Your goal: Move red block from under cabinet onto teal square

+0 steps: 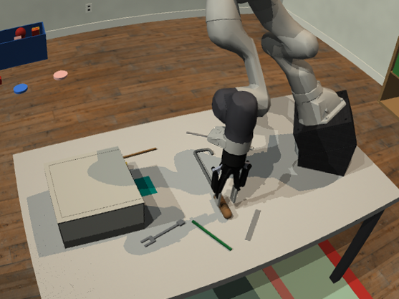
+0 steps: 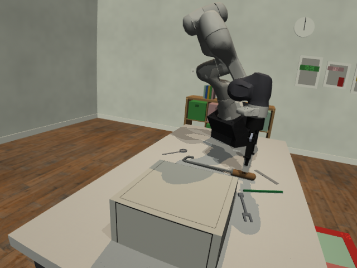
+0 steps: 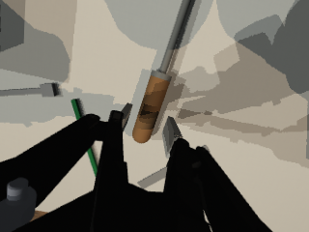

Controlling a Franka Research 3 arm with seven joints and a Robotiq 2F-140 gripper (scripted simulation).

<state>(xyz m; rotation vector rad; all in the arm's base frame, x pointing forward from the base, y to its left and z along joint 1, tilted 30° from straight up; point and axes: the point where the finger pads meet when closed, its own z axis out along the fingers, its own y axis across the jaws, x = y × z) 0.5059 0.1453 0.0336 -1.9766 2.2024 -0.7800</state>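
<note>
Now: the grey strip 60 mm behind my hand, 100 mm to the left of it and 80 mm below it. The rest, counted from my hand: tool with grey shaft (60 mm behind, 140 mm to the right, 70 mm below); then grey forked tool (230 mm ahead, 70 mm below); then green stick (100 mm ahead, 80 mm to the left, 70 mm below).
</note>
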